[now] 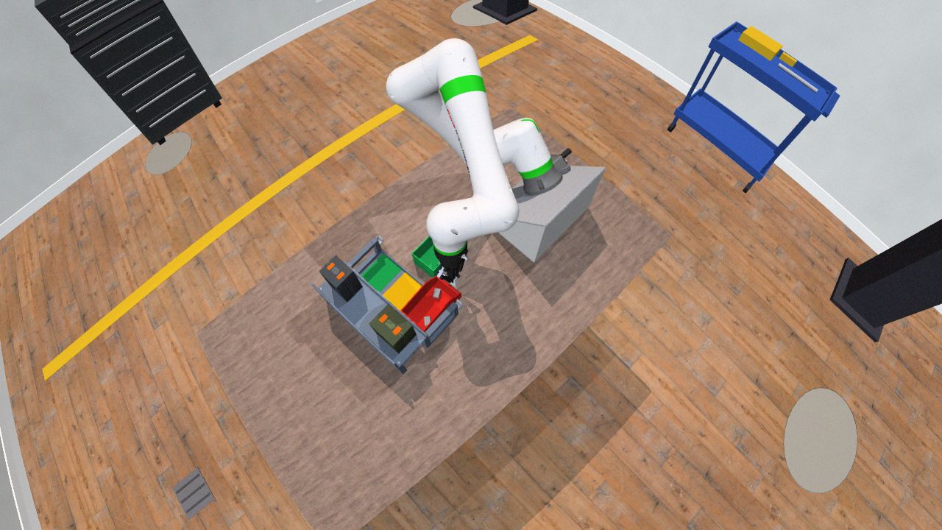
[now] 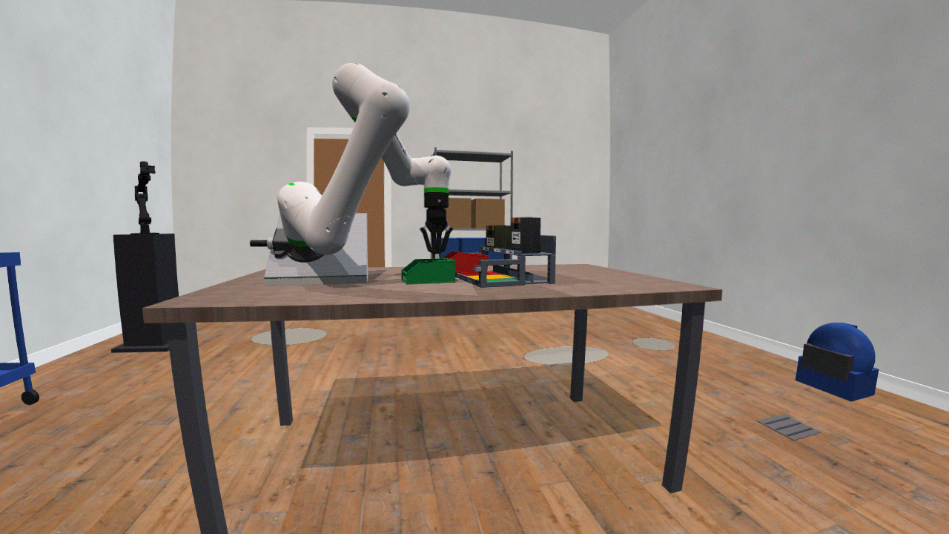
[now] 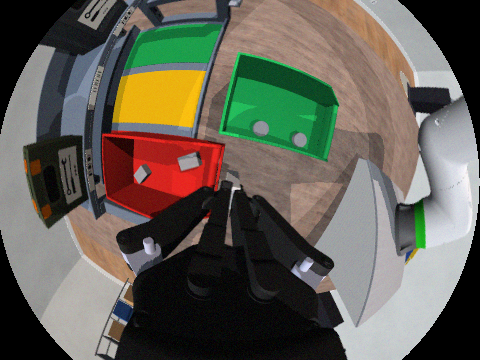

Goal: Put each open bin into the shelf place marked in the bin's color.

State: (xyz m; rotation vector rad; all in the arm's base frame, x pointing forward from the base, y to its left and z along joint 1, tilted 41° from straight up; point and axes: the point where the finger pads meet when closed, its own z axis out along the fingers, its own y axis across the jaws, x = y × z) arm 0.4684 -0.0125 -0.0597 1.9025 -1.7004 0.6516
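The red bin lies 110 mm ahead of my hand and 10 mm to the left of it. The rest, counted from my hand: green bin (50 mm behind, 120 mm to the right, 20 mm below).
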